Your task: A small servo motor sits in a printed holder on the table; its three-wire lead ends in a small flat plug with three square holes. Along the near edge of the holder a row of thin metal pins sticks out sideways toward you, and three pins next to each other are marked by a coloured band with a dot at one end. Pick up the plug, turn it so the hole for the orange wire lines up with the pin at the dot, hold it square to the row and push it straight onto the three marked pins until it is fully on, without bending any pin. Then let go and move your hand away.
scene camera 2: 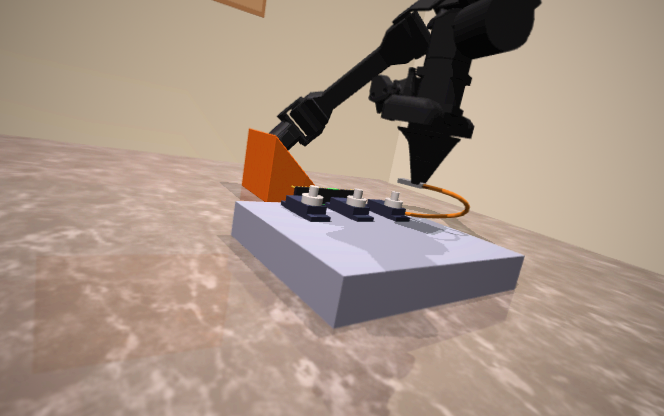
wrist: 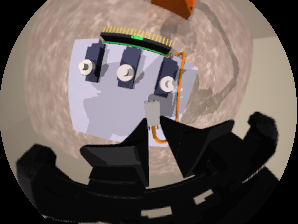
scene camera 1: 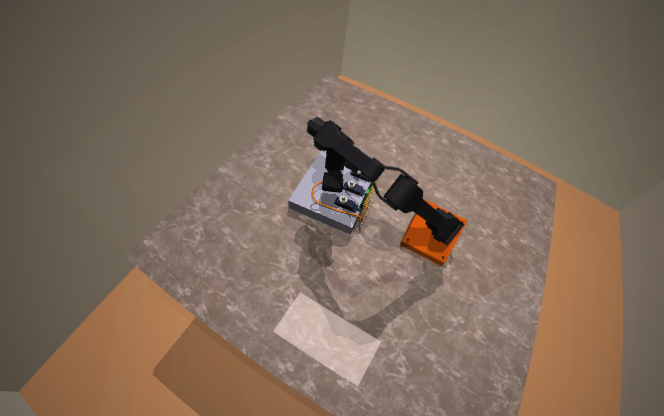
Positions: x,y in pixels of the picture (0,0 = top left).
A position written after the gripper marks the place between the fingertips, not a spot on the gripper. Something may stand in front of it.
gripper: scene camera 2 418,184; wrist 153,119; scene camera 1 332,182
